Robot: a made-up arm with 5 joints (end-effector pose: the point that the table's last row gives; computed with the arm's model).
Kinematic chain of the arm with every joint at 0, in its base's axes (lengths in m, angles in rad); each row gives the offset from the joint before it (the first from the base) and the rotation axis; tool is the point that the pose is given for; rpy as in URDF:
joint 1: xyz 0.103 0 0.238 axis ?
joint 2: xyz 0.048 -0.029 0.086 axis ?
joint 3: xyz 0.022 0 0.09 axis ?
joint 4: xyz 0.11 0 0.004 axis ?
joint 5: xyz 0.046 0.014 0 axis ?
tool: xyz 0 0 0 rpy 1.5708 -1.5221 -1.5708
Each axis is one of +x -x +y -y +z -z.
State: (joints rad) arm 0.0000 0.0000 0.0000 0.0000 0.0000
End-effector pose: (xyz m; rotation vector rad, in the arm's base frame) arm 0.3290 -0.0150 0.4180 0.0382 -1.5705 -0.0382
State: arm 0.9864 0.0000 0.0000 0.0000 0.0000
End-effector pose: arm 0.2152 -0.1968 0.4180 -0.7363 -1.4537 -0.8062
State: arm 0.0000 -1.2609 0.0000 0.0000 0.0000
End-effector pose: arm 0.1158 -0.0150 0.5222 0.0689 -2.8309 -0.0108
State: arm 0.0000 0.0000 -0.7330 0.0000 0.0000
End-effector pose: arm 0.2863 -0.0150 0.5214 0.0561 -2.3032 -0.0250
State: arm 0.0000 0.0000 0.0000 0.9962 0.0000
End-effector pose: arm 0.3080 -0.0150 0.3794 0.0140 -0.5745 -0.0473
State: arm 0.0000 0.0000 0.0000 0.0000 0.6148
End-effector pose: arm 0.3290 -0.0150 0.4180 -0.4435 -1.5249 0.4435
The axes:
joint 1: -z
joint 2: +y
joint 3: +y
joint 4: +y
joint 5: -x

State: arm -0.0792 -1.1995 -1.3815 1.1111 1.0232
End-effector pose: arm -0.0140 -0.0243 0.4780 -1.3217 -2.7525 0.0775
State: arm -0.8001 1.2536 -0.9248 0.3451 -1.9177
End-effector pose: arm 0.3100 0.1917 0.2707 0.9301 -0.1765 -1.0835
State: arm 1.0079 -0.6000 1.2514 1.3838 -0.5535
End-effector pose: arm 0.1355 -0.0796 0.3061 0.1043 0.5071 -1.5783
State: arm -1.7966 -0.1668 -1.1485 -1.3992 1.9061
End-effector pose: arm 0.1094 0.0392 0.5429 -0.0740 -2.4323 -1.5150
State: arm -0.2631 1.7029 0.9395 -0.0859 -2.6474
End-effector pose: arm 0.1082 -0.0141 0.2088 -1.2472 0.1141 -2.1872
